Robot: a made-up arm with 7 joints.
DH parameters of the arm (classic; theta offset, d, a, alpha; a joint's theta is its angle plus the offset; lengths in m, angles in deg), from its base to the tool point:
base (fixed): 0 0 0 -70
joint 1: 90 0 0 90
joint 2: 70 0 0 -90
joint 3: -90 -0.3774 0.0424 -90
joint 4: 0 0 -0.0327 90
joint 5: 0 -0.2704 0 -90
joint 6: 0 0 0 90
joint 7: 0 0 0 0
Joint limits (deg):
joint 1: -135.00..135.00
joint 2: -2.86..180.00
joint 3: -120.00..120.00
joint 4: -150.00..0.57
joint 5: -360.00..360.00
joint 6: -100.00..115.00
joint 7: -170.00..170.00
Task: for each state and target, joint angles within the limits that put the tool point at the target. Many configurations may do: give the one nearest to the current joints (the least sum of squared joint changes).
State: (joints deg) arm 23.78 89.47 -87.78 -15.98 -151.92 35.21 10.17
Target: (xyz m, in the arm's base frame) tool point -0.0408 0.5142 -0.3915
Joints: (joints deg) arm 5.84 64.74 -83.79 -27.08 -151.92 35.21 10.17
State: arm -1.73 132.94 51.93 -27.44 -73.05 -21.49 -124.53
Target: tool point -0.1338 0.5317 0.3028
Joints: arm -39.60 105.49 100.10 -46.11 -73.05 -21.49 -124.53
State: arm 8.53 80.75 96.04 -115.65 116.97 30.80 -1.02
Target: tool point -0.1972 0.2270 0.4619
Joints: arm -14.53 125.13 109.66 -78.94 116.97 30.80 -1.02
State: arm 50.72 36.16 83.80 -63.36 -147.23 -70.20 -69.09
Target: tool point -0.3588 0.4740 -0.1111
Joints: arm 55.39 37.57 86.50 -57.89 -147.23 -70.20 -69.09
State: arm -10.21 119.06 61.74 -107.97 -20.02 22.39 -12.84
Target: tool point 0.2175 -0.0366 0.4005
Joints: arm 7.30 147.88 57.71 -105.90 -20.02 22.39 -12.84
